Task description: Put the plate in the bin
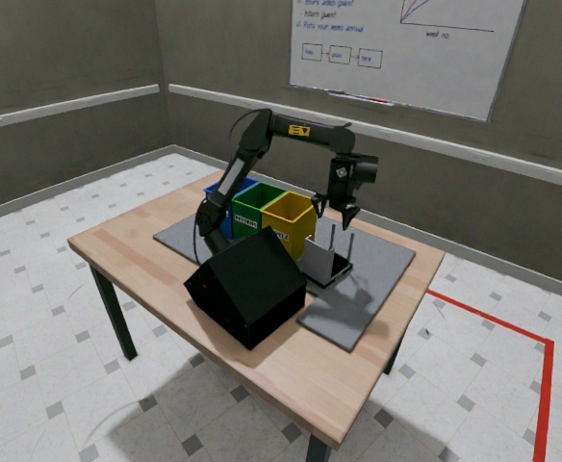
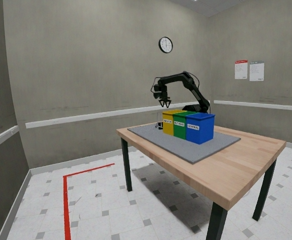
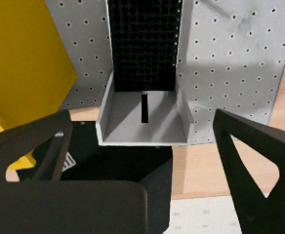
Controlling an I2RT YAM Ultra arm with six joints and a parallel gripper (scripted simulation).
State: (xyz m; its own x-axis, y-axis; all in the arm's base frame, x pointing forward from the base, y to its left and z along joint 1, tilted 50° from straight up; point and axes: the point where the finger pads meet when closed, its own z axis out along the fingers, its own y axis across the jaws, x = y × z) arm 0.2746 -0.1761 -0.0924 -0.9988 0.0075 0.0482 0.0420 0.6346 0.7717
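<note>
The black 96-well plate is 160 mm below my hand. Round my hand: green returns bin: 10 mm behind, 310 mm to the left, 110 mm below; blue bin: 30 mm behind, 440 mm to the left, 110 mm below; yellow bin: 20 mm ahead, 180 mm to the left, 110 mm below.
</note>
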